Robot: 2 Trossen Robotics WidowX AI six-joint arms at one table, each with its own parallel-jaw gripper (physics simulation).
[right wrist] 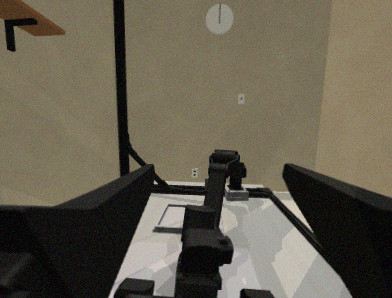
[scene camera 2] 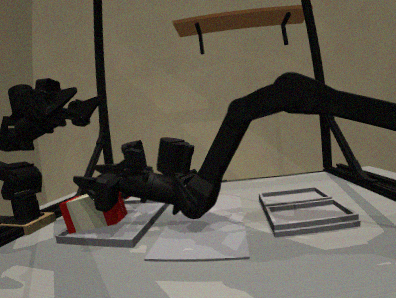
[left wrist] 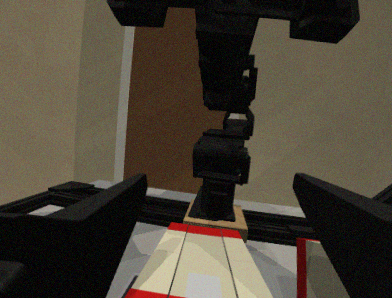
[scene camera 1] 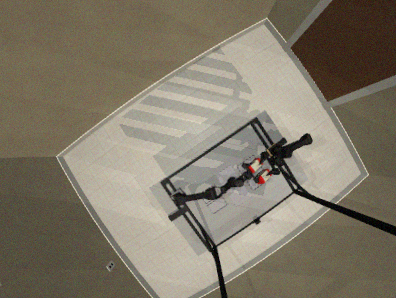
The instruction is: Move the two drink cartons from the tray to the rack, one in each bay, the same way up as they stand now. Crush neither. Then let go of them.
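Pixels of known places: left gripper, between the fingertips: (scene camera 2: 85, 172) (left wrist: 219, 180) (scene camera 1: 258, 166); right gripper, between the fingertips: (right wrist: 217, 169) (scene camera 2: 89, 93) (scene camera 1: 262, 170); left arm's base, origin of its link: (right wrist: 235, 187) (scene camera 1: 178, 196); right arm's base, origin of its link: (scene camera 2: 27, 218) (left wrist: 215, 211) (scene camera 1: 274, 151).
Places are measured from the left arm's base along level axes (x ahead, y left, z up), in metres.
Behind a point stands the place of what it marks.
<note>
One red-and-cream carton (scene camera 1: 264, 176) (scene camera 2: 82, 215) is tilted on the grey tray (scene camera 2: 95, 241) {x 0.610, y -0.138, z -0.034 m} at the left of scene camera 2. The other carton (scene camera 1: 255, 165) {x 0.643, y -0.208, z 0.040 m} (left wrist: 200, 260) {x 0.643, y -0.209, z 0.040 m} is mostly hidden in scene camera 2 and lies low between the finger lines in the left wrist view. My left gripper (scene camera 2: 86, 173) {x 0.650, y -0.216, z 0.088 m} is open, low over the cartons; its nearer finger overlaps the tilted carton in scene camera 2, contact unclear. My right gripper (scene camera 2: 86, 95) {x 0.613, y -0.207, z 0.251 m} is open and empty, high above the tray. The grey two-bay rack (scene camera 2: 315, 229) {x 0.217, y -0.111, z -0.038 m} (right wrist: 167, 231) {x 0.268, y -0.291, z -0.038 m} stands at the right of scene camera 2, both bays empty.
A pale flat sheet (scene camera 2: 200, 250) lies between tray and rack. The left arm (scene camera 2: 220, 150) {x 0.364, y -0.146, z 0.111 m} arches over it. Black frame posts (scene camera 2: 100, 75) {x 0.780, y -0.632, z 0.431 m} (right wrist: 120, 75) {x -0.057, y -0.550, z 0.523 m} stand behind the table, and a wooden shelf (scene camera 2: 240, 20) hangs on the wall.
</note>
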